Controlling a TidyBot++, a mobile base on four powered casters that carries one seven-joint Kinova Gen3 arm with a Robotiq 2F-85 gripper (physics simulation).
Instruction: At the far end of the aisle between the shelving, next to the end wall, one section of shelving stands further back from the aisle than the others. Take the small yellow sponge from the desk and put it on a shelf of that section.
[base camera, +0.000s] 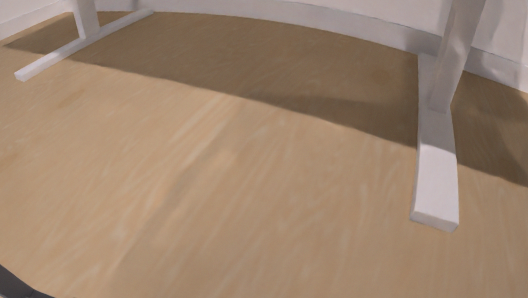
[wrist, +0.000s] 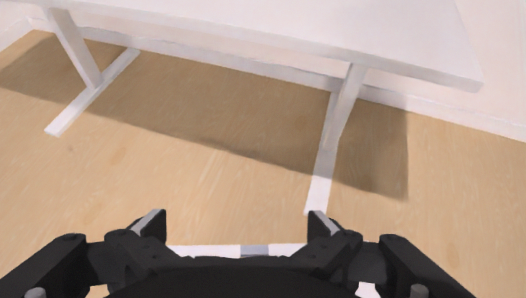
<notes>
I see my gripper (wrist: 237, 225) and a white desk (base camera: 435, 201).
The white desk is seen too in the wrist view (wrist: 435, 48).
</notes>
